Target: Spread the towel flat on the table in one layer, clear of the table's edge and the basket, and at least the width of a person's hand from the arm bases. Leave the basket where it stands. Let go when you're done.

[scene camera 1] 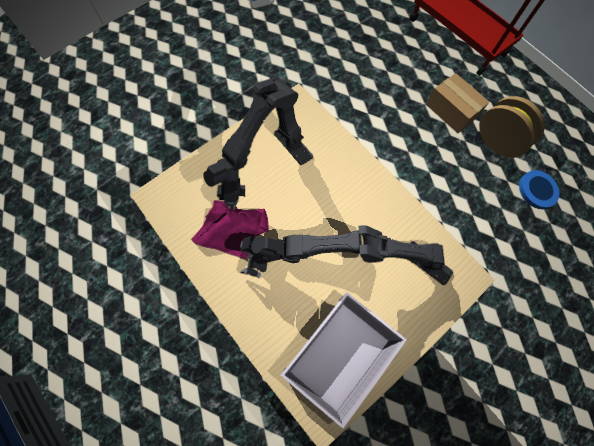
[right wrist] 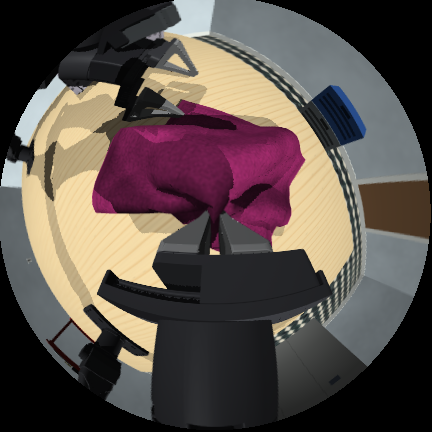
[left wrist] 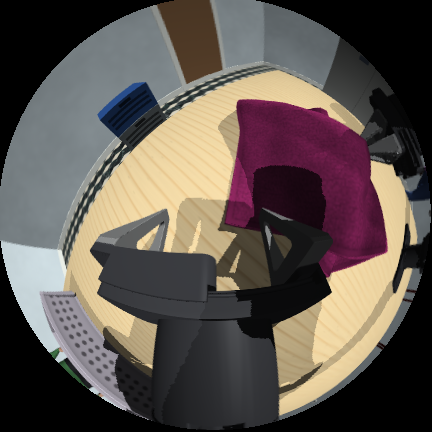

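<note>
The magenta towel (scene camera 1: 235,225) (left wrist: 305,135) (right wrist: 165,155) lies bunched and creased on the table (scene camera 1: 280,190), with folded-over parts and a raised peak at the right gripper. My right gripper (scene camera 1: 231,206) (right wrist: 214,212) is shut on the towel at its upper edge in the scene view; cloth shows pinched between the fingertips. My left gripper (left wrist: 213,213) (right wrist: 189,92) is open at the towel's lower edge in the scene view. One of its fingers is close to the towel's edge or over it; contact cannot be told. The left wrist hides part of the towel in the scene view.
The grey basket (scene camera 1: 372,322) (left wrist: 82,335) stands at the lower part of the table in the scene view, apart from the towel. The left arm (scene camera 1: 325,245) stretches across the table's middle. The table's long left edge runs beyond the towel's left corner.
</note>
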